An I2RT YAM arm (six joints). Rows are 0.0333 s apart.
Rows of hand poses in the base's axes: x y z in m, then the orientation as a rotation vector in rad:
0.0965, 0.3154, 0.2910, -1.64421, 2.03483, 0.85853
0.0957, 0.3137, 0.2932, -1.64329, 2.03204, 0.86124
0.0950, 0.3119, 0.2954, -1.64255, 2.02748, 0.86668
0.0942, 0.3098, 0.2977, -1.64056, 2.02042, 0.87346
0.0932, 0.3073, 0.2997, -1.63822, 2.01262, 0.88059
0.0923, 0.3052, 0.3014, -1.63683, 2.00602, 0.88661
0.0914, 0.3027, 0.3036, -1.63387, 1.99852, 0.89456
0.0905, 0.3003, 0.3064, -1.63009, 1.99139, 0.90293
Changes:
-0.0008, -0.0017, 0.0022, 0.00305, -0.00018, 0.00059
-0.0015, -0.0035, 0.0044, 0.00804, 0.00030, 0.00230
-0.0023, -0.0056, 0.0067, 0.01556, -0.00010, 0.00402
-0.0033, -0.0081, 0.0087, 0.02380, -0.00076, 0.00576
-0.0042, -0.0102, 0.0104, 0.03050, -0.00121, 0.00765
-0.0051, -0.0127, 0.0126, 0.03912, -0.00123, 0.00912
-0.0060, -0.0151, 0.0154, 0.04802, -0.00085, 0.01006

